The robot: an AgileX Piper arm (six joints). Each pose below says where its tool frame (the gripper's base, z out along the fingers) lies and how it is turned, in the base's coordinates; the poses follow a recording.
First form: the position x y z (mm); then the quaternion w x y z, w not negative.
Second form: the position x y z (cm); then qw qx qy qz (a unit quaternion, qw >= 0). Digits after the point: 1 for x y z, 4 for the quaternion.
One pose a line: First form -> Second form
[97, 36, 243, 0.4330, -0.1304, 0.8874, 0.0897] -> [9.7, 3.6, 24.3, 0.4330, -0.1304, 0.8874, 0.0897]
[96, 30, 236, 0.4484, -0.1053, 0.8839, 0.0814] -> [9.6, 3.0, 23.6, 0.4484, -0.1053, 0.8839, 0.0814]
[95, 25, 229, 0.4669, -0.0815, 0.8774, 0.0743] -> [9.5, 2.5, 22.9, 0.4669, -0.0815, 0.8774, 0.0743]
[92, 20, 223, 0.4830, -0.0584, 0.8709, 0.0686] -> [9.2, 2.0, 22.3, 0.4830, -0.0584, 0.8709, 0.0686]
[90, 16, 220, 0.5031, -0.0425, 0.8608, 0.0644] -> [9.0, 1.6, 22.0, 0.5031, -0.0425, 0.8608, 0.0644]
